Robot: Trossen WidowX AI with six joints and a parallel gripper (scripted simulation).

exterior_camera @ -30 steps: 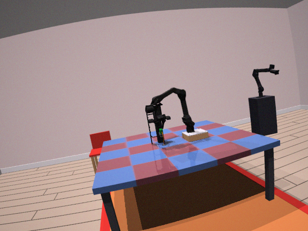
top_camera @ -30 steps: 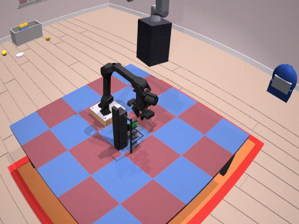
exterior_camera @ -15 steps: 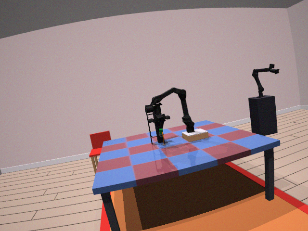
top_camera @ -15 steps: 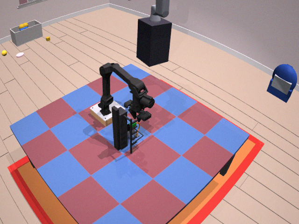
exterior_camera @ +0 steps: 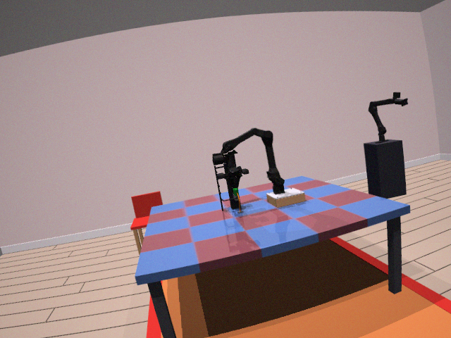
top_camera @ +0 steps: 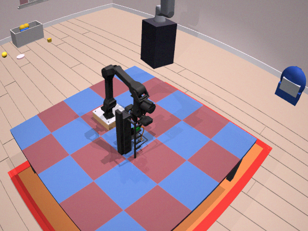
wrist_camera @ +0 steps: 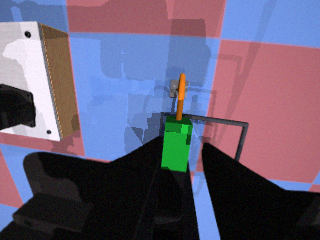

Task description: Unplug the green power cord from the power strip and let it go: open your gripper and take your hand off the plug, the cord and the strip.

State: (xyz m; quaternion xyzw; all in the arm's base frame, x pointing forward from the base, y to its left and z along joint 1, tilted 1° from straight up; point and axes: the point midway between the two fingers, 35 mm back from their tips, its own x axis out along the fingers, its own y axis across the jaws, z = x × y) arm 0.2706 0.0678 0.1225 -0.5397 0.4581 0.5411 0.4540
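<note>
My gripper tip is now 10 mm short of the green plug, 30 mm to the left of it and 20 mm above it. Also, from my gripper tip: thin black rack (100 mm ahead, 90 mm to the right); then black power strip (20 mm ahead, 110 mm to the right).
</note>
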